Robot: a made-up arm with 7 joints. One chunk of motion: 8 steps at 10 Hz.
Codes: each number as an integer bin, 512 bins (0 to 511) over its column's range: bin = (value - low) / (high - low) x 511, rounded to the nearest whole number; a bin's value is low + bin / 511 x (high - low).
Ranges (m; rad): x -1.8..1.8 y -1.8..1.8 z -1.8..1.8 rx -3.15..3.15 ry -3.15..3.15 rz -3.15..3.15
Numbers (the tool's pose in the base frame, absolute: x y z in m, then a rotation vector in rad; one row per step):
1: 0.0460 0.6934 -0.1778 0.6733 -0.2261 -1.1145
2: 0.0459 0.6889 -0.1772 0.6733 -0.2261 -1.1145
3: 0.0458 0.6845 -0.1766 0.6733 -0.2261 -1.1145
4: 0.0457 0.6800 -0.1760 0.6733 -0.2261 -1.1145
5: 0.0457 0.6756 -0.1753 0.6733 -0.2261 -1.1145
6: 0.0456 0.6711 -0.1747 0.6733 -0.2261 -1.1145
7: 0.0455 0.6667 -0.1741 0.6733 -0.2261 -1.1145
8: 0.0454 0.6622 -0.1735 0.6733 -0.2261 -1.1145
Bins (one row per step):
1: 262 354 230 310 237 165
2: 262 353 230 310 237 165
3: 262 353 230 310 237 165
4: 262 352 231 310 237 165
5: 262 351 231 310 237 165
6: 262 351 231 310 237 165
7: 262 350 231 310 237 165
8: 262 349 231 310 237 165

